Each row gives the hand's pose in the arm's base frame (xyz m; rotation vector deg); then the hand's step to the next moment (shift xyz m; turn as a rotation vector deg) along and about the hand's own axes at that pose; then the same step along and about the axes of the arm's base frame.
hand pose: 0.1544 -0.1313 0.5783 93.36 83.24 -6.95
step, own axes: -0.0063 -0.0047 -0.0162 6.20 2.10 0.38
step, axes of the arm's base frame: -0.0135 0.0056 0.0105 3.77 4.56 -2.83
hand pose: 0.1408 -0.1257 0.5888 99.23 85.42 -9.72
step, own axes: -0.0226 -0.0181 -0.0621 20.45 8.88 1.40
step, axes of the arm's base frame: -0.0469 0.0223 0.0447 14.19 15.03 -8.47
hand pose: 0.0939 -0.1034 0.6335 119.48 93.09 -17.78
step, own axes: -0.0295 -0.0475 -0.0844 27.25 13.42 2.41
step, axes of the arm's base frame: -0.0627 0.0256 0.0753 20.49 19.46 -11.40
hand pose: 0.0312 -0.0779 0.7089 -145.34 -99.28 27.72
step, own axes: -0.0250 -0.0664 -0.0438 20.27 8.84 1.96
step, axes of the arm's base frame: -0.0564 0.0088 0.0608 14.16 14.88 -8.41
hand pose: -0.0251 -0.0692 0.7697 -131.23 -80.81 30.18
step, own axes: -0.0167 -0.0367 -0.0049 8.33 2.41 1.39
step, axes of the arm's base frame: -0.0321 -0.0006 0.0249 4.60 6.70 -3.32
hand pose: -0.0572 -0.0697 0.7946 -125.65 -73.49 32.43
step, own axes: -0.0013 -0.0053 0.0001 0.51 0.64 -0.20
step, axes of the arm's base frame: -0.0042 0.0010 0.0034 0.78 0.14 -0.29
